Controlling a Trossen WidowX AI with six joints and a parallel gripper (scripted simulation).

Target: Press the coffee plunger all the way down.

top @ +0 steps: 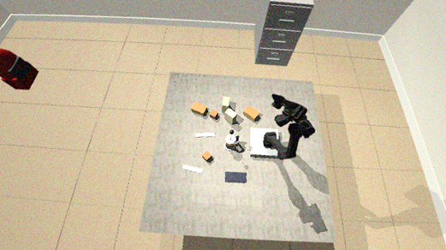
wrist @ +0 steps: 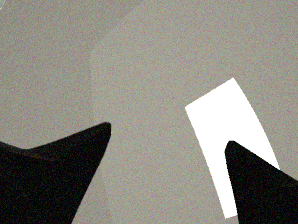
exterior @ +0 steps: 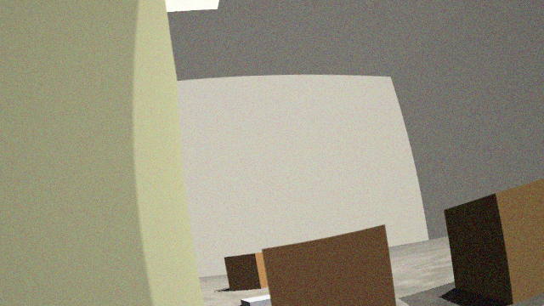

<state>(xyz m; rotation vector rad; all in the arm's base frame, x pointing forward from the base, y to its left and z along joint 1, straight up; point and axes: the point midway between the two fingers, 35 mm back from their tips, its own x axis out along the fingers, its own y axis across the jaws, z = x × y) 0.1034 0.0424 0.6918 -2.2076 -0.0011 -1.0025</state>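
My gripper tip is now 63 cm above the coffee press, 14 cm short of it and 7 cm to the left of it. Round my gripper tip: dark flat slab (76 cm below, 18 cm to the left, 14 cm ahead).
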